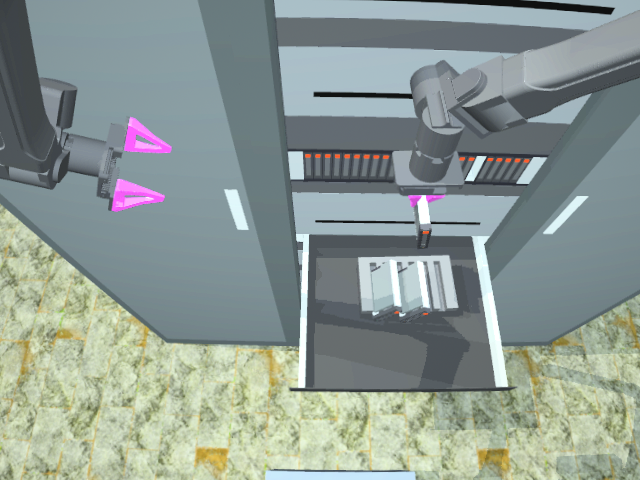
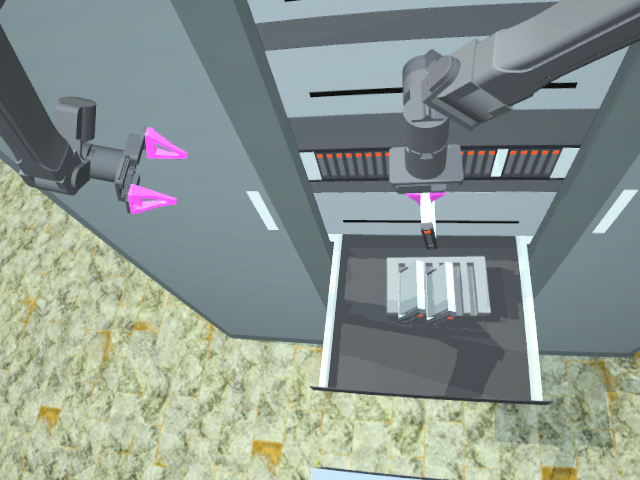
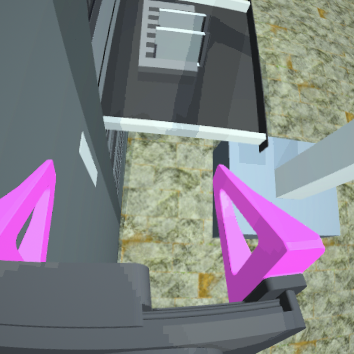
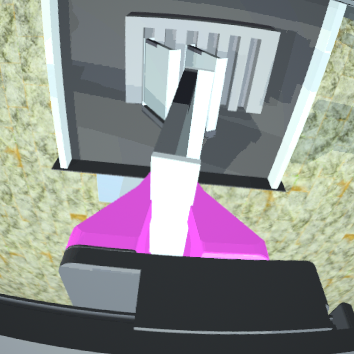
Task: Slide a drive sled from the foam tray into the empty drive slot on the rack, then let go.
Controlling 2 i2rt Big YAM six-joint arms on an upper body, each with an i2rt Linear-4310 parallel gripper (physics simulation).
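Places are measured from the left arm's base along level axes (x ahead, y left, z up), in centimetres.
Pixels of known places: left gripper, fingertip midpoint: [image 1: 167,173] [image 2: 182,177] [image 3: 136,169]; right gripper, fingertip midpoint: [image 1: 415,203] [image 2: 424,201] [image 4: 170,175].
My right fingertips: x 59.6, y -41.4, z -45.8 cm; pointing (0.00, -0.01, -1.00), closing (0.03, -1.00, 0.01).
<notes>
For each thing: its top centre in the pictures, then the offset to it from my right fingertips. "pt": a spot on its surface instead.
- drive sled, middle of its top: [image 4: 177,266] [image 2: 429,190] [image 1: 425,193] dx -1.1, dy -0.6, dz +4.8 cm
- foam tray, middle of its top: [image 4: 198,66] [image 2: 436,284] [image 1: 407,282] [image 3: 168,31] dx -2.5, dy -3.7, dz -28.8 cm
- rack's drive row, surface spot: [image 2: 351,166] [image 1: 337,167] pt dx +10.4, dy +13.1, dz -3.9 cm
- pale strip, surface spot: [image 2: 499,162] [image 1: 472,168] pt dx +13.5, dy -14.4, dz -7.3 cm
- pulled-out drawer with pale side walls, surface spot: [image 1: 303,310] [image 2: 329,310] pt dx -8.7, dy +19.8, dz -31.1 cm
- dark front edge, surface spot: [image 2: 429,395] [image 1: 407,388] pt dx -25.8, dy -2.3, dz -30.8 cm
My right gripper [image 1: 426,199] [image 2: 427,196] [image 4: 170,175] is shut on a drive sled [image 1: 423,219] [image 2: 428,212] [image 4: 174,172]. The sled's orange-marked end points away from the gripper. The foam tray [image 1: 364,289] [image 2: 392,289] [image 3: 170,65] [image 4: 134,65] lies below it, apart, with two tilted sleds in its slots. My left gripper [image 1: 168,174] [image 2: 181,178] [image 3: 136,169] is open and empty, far from the tray. The rack's drive row [image 1: 351,167] [image 2: 351,166] is partly hidden behind the right gripper. A pale strip [image 1: 474,169] [image 2: 499,162] interrupts it; I cannot tell which slot is empty.
The tray sits in a pulled-out drawer with pale side walls [image 1: 303,310] [image 2: 330,310] and a dark front edge [image 1: 403,389] [image 2: 429,395]. Grey cabinet panels flank the rack on both sides. A pale blue block [image 3: 310,215] stands on the floor beyond the drawer.
</notes>
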